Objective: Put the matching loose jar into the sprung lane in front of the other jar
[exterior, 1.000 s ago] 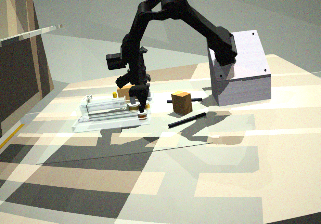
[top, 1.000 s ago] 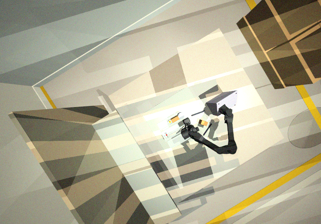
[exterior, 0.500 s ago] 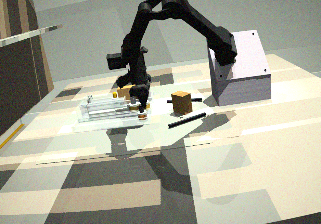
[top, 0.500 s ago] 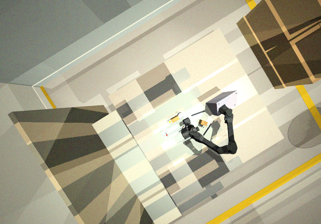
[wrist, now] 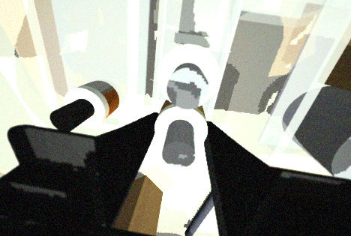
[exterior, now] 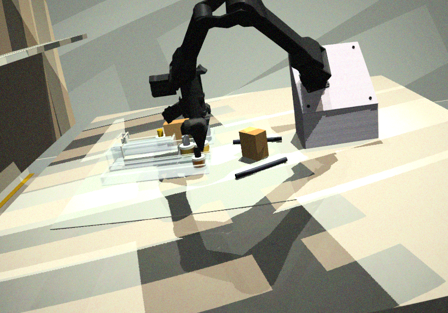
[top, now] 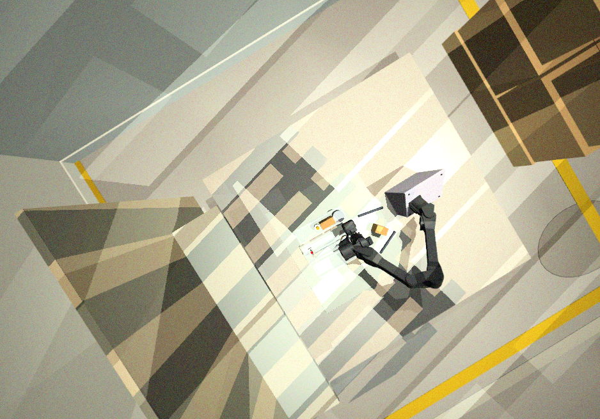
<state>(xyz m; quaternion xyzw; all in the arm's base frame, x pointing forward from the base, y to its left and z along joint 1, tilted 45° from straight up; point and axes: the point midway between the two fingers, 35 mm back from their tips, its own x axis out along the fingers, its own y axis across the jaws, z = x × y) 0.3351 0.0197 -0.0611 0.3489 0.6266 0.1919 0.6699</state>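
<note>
Right now my gripper tip is 1 cm past the grey cylinder and 13 cm to the left of it. From my gripper tip the other things lie so: shelf unit 50 cm ahead, 9 cm to the right, 34 cm above.
</note>
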